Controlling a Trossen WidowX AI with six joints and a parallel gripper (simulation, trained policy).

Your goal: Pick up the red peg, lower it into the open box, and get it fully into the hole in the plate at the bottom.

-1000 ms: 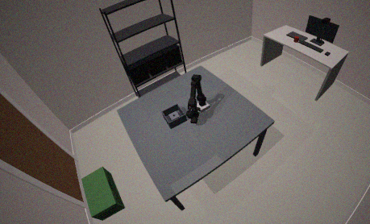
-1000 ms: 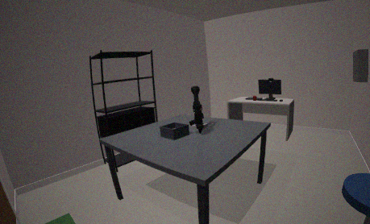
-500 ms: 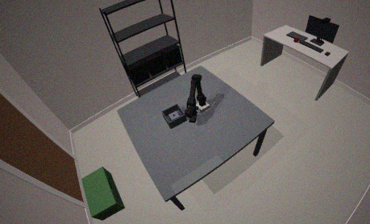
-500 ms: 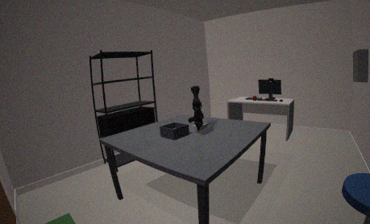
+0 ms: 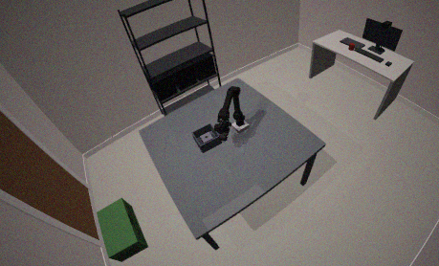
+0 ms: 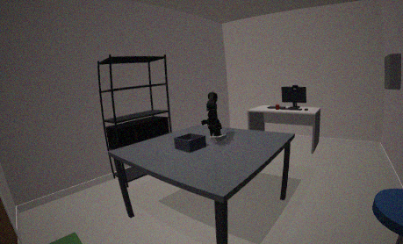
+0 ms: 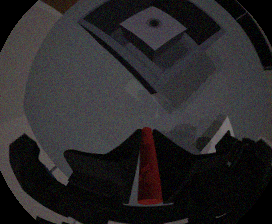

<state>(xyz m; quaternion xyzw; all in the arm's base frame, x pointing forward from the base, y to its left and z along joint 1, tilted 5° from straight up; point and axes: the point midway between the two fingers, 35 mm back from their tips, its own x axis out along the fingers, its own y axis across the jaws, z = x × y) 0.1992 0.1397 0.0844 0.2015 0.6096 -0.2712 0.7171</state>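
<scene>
My gripper tip is 13 cm short of the light plate, 12 cm to the left of it and 5 cm above it. From my gripper tip the other things lie so: dark box: 13 cm ahead, 12 cm to the right, 7 cm below; red peg: 1 cm behind, 3 cm above.
</scene>
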